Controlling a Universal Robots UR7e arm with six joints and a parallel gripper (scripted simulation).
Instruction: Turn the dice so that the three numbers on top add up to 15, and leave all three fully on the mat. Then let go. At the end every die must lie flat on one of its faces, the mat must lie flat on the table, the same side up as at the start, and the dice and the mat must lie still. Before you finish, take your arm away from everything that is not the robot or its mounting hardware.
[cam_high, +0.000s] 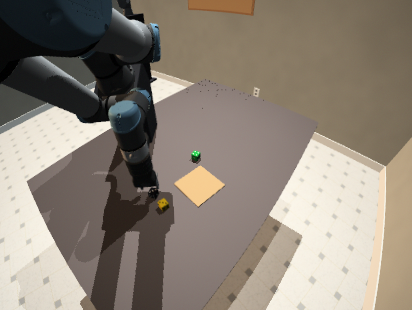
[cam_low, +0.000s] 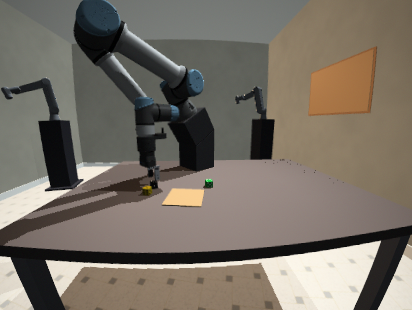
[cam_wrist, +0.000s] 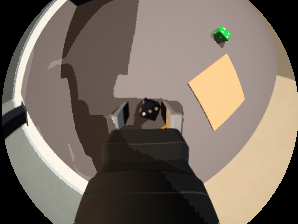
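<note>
Right now my hand is 10 mm short of the black die and 40 mm above it. Round my hand: yellow die (70 mm ahead, 30 mm to the right, 40 mm below); green die (70 mm ahead, 240 mm to the left, 40 mm below); tan mat (150 mm ahead, 110 mm to the left, 60 mm below).
</note>
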